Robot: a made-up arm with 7 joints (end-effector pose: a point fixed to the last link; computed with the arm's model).
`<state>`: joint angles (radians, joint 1 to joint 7).
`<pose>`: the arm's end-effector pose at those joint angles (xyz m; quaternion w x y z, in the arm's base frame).
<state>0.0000 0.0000 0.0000 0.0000 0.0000 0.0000 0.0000</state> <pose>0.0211 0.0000 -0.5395 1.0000 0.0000 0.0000 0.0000</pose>
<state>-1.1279 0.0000 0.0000 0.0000 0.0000 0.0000 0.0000</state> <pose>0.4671 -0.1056 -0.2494 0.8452 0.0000 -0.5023 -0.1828</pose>
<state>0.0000 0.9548 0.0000 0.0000 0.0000 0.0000 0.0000</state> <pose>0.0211 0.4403 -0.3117 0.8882 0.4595 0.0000 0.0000</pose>
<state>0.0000 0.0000 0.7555 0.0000 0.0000 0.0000 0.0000</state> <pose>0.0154 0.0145 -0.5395 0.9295 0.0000 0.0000 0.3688</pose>
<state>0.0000 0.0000 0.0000 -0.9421 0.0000 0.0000 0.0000</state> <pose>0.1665 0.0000 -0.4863 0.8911 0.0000 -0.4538 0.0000</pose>
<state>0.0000 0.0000 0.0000 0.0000 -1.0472 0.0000 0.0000</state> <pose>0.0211 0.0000 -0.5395 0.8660 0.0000 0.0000 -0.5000</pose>
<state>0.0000 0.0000 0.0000 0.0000 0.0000 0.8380 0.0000</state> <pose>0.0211 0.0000 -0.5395 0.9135 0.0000 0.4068 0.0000</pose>
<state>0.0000 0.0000 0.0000 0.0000 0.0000 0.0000 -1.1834</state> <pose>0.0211 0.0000 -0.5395 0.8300 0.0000 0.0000 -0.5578</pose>
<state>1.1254 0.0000 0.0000 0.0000 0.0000 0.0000 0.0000</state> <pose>-0.4484 -0.0922 -0.2862 0.8458 0.0000 0.5013 0.1825</pose>
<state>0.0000 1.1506 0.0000 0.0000 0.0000 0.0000 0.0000</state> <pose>0.0211 0.4926 -0.2201 0.8390 0.5441 0.0000 0.0000</pose>
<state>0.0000 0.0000 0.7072 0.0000 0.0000 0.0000 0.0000</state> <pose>0.0160 0.0137 -0.5395 0.9381 0.0000 0.0000 0.3463</pose>
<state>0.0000 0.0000 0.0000 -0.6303 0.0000 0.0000 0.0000</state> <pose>0.1248 0.0000 -0.5191 0.9508 0.0000 -0.3100 0.0000</pose>
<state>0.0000 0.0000 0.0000 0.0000 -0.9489 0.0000 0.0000</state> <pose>0.0211 0.0000 -0.5395 0.8895 0.0000 0.0000 -0.4569</pose>
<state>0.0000 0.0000 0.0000 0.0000 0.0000 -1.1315 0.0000</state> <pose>0.0211 0.0000 -0.5395 0.8442 0.0000 -0.5360 0.0000</pose>
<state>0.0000 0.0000 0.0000 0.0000 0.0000 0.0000 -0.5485</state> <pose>0.0211 0.0000 -0.5395 0.9626 0.0000 0.0000 -0.2708</pose>
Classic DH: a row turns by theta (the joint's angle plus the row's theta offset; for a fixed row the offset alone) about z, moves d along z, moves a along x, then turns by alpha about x. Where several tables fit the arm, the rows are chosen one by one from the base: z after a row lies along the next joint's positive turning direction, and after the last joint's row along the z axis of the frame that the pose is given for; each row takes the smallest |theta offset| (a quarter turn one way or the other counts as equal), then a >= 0, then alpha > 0; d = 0 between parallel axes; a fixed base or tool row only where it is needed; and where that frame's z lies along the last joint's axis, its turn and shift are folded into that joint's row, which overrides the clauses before.
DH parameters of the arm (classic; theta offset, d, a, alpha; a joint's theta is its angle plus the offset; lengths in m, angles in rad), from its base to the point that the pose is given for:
base (fixed): 0 0 0 -1.2217
joint 1: 1.5708 0 0 1.5708
joint 2: 1.2217 0 0 -1.5708
joint 3: -1.5708 -0.3702 0.0416 -1.5708
joint 4: 0 0 -0.0205 1.5708
joint 5: 0 -0.1693 0 -1.5708
joint 6: 0 0 0 1.5708
joint 7: 0 0 0 0

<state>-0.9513 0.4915 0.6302 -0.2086 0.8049 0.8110 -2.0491</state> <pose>0.4580 0.1956 -0.2166 0.7628 0.0622 -0.4293 -0.4796</pose>
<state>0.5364 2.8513 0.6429 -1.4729 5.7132 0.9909 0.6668</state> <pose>0.3482 0.0454 0.2929 0.0050 0.8040 -0.4643 -0.3714</pose>
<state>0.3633 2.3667 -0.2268 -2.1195 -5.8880 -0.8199 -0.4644</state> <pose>0.2110 0.2664 0.1135 0.1908 0.0144 -0.4506 -0.8720</pose>
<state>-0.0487 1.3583 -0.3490 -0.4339 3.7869 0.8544 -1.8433</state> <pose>0.1035 0.5121 -0.1394 0.6336 0.0336 -0.7449 0.2063</pose>
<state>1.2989 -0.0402 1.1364 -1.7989 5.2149 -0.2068 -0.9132</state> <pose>-0.3598 0.1069 -0.1660 0.5140 0.4800 0.4011 -0.5869</pose>
